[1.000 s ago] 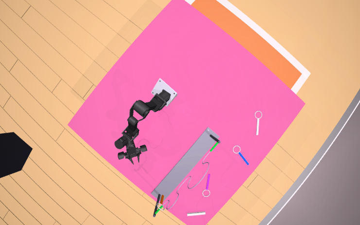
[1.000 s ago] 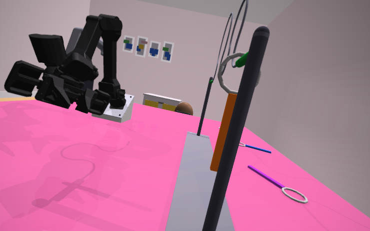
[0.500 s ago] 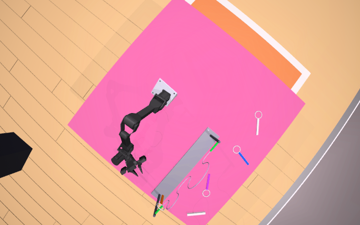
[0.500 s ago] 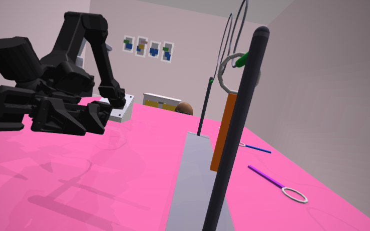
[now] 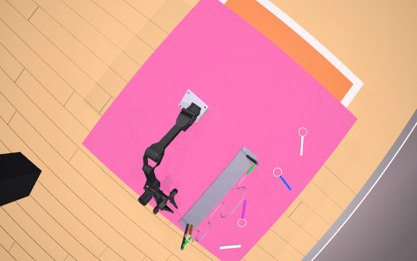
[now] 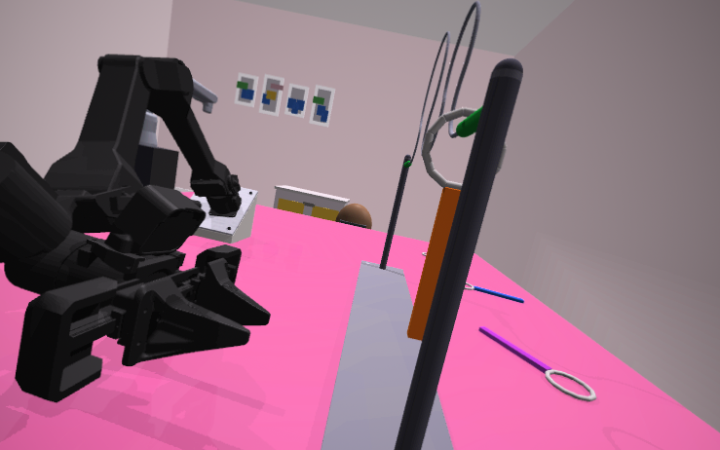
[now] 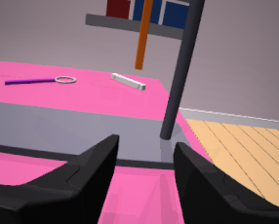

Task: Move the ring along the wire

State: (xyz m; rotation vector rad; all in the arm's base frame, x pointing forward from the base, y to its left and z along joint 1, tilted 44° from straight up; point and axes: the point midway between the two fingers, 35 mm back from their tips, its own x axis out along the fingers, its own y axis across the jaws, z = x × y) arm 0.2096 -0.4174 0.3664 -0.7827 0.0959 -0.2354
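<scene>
Now: gripper tip 13 cm below the orange-handled ring, 12 cm short of it and 1 cm to the left of it. Also, from my gripper tip: purple-handled ring 38 cm ahead, 18 cm to the left, 8 cm below; white bar 43 cm ahead, 7 cm below, 3 cm to the right.
</scene>
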